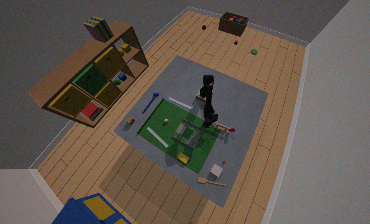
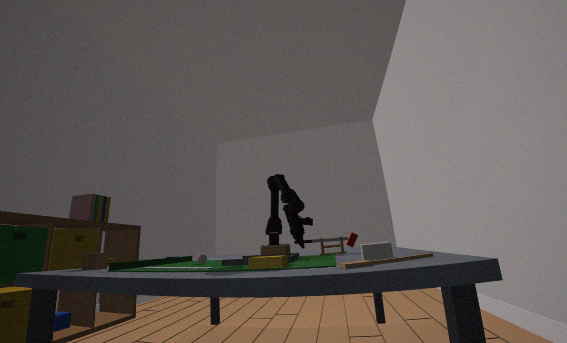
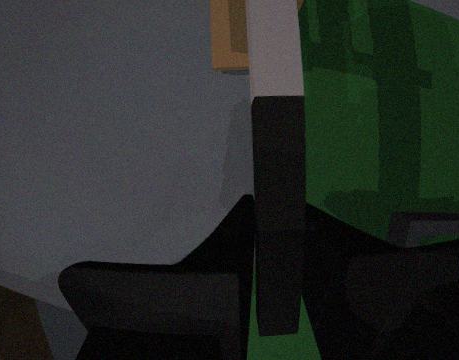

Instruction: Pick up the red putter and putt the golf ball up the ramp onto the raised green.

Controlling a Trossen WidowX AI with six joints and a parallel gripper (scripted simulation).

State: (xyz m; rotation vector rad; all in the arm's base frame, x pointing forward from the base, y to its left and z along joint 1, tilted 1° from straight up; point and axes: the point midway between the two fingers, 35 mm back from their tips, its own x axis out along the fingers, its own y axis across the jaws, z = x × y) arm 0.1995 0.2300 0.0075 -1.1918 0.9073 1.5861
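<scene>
Right now the wooden frame is 130 mm to the left of my gripper tip and 40 mm behind it. Also, from my gripper tip: yellow block: 440 mm ahead, 30 mm to the left, 20 mm below; then white golf ball: 350 mm to the right, 280 mm ahead, 10 mm below; then white block: 320 mm to the left, 320 mm ahead, 10 mm below.
</scene>
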